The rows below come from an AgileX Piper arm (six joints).
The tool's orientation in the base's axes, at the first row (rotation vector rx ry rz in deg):
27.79, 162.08, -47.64
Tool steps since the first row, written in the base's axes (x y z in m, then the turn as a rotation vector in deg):
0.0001, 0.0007, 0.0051, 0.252, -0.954, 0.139
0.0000, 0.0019, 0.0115, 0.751, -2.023, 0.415
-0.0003, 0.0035, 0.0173, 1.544, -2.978, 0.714
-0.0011, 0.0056, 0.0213, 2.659, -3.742, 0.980
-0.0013, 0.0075, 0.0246, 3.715, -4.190, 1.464
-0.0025, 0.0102, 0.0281, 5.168, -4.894, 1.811
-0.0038, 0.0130, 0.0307, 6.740, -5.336, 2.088
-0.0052, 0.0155, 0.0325, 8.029, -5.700, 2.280
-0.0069, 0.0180, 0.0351, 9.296, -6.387, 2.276
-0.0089, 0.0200, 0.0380, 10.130, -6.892, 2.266
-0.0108, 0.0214, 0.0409, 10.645, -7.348, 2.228
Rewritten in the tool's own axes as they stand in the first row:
-0.0011, -0.0020, -0.0046, -0.519, -0.739, 0.421
-0.0022, -0.0042, -0.0106, -1.332, -1.551, 0.805
-0.0029, -0.0060, -0.0164, -2.396, -2.182, 1.123
-0.0025, -0.0066, -0.0209, -3.702, -2.533, 1.381
-0.0026, -0.0068, -0.0247, -4.922, -2.763, 1.281
-0.0016, -0.0068, -0.0292, -6.548, -2.989, 1.458
-0.0002, -0.0063, -0.0330, -8.201, -2.931, 1.555
0.0013, -0.0057, -0.0359, -9.548, -2.867, 1.666
0.0030, -0.0056, -0.0395, -10.913, -2.969, 2.115
0.0047, -0.0062, -0.0432, -11.824, -3.075, 2.447
0.0061, -0.0072, -0.0465, -12.417, -3.238, 2.757

